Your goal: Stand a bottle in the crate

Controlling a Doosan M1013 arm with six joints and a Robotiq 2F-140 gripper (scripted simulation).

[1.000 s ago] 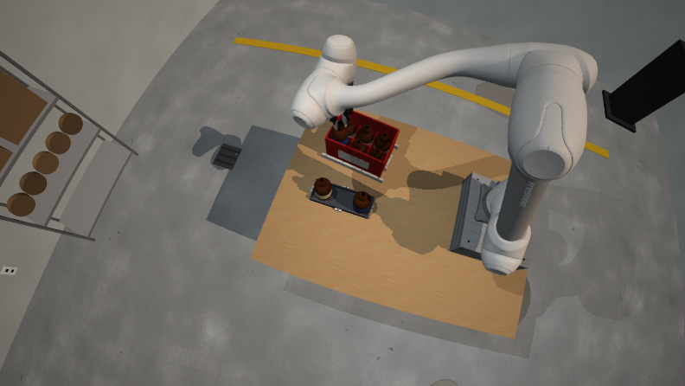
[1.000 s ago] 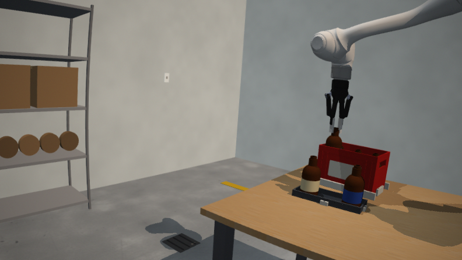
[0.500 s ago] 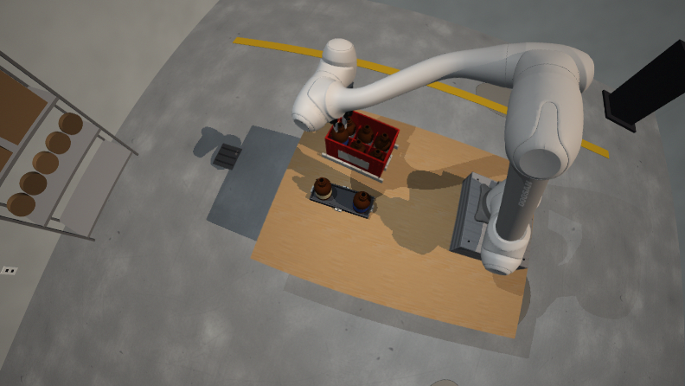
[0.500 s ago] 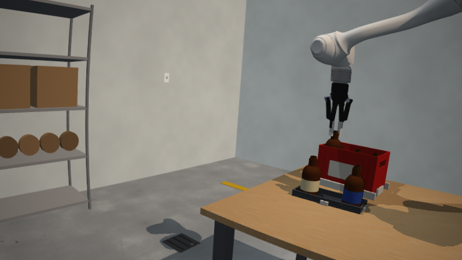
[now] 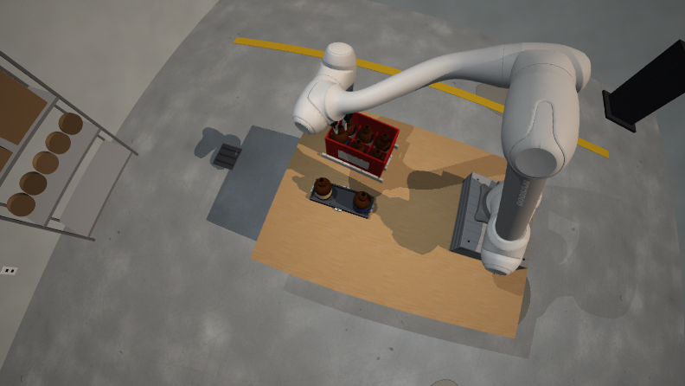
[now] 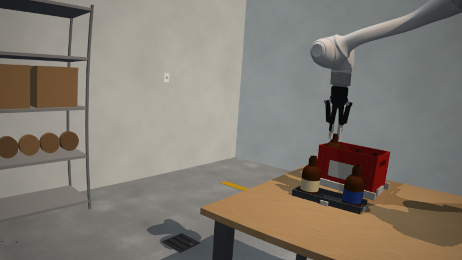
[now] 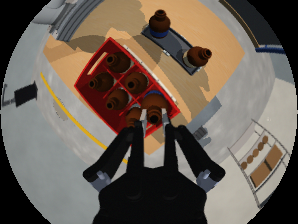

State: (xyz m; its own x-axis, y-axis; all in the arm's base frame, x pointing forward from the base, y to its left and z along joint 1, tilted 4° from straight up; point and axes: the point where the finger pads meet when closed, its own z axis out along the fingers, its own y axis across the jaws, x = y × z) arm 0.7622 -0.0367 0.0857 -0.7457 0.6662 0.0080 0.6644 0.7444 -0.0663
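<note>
My gripper is now 90 mm above the glass bottle. Round my hand: dark tray: 230 mm below, 220 mm to the left, 100 mm behind; then red crate: 150 mm below, 90 mm behind, 40 mm to the right.
</note>
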